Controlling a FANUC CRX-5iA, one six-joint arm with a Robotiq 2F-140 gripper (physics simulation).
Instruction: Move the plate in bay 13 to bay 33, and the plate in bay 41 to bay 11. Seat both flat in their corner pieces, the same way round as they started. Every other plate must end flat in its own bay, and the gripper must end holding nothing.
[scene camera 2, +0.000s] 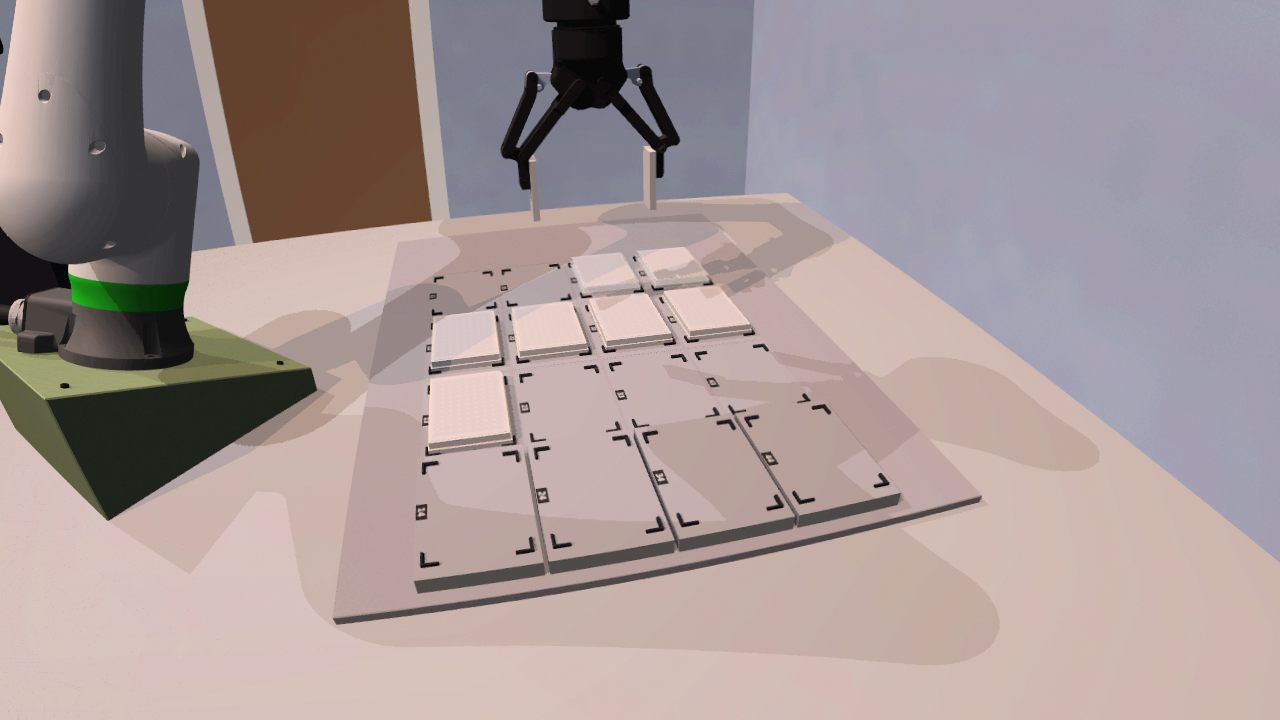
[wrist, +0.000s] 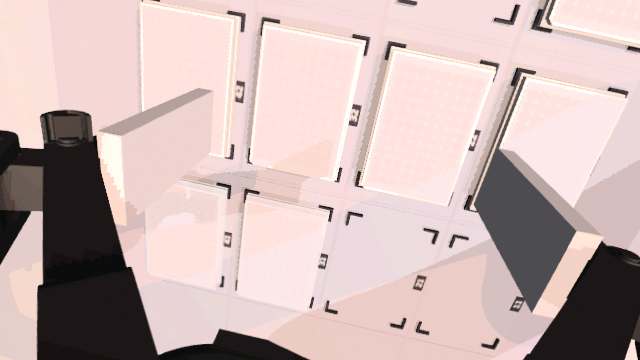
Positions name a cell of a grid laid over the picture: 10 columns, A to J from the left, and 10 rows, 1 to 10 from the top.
Scene:
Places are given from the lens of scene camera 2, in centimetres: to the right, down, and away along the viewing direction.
my gripper (scene camera 2: E3): -5, -17, 79
bay 33 (scene camera 2: F6): 2, 3, 77
bay 13 (scene camera 2: E6): -13, 7, 70

